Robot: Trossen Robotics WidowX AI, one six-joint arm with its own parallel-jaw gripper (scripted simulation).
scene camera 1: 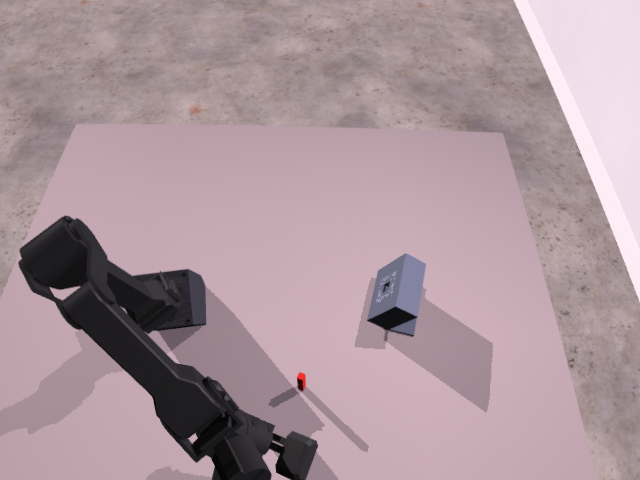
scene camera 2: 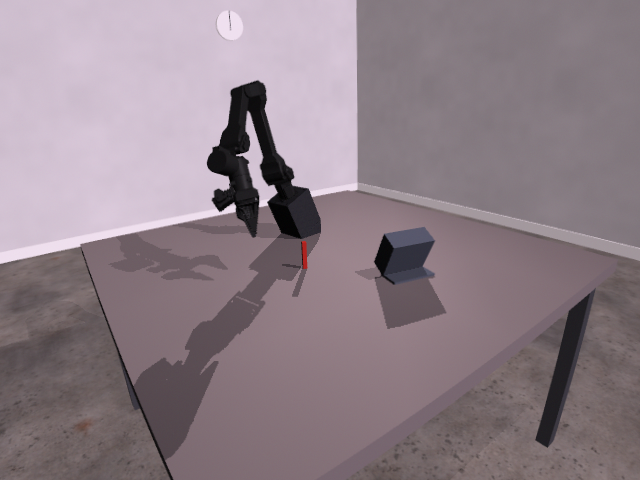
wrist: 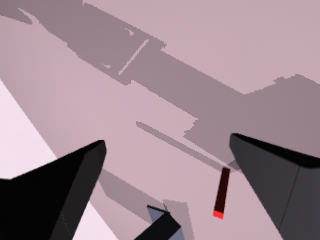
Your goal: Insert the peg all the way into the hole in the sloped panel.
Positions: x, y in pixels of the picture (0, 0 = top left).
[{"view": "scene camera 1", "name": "my gripper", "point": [287, 451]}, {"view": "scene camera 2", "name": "my gripper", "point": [254, 234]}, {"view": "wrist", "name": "my gripper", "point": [167, 142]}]
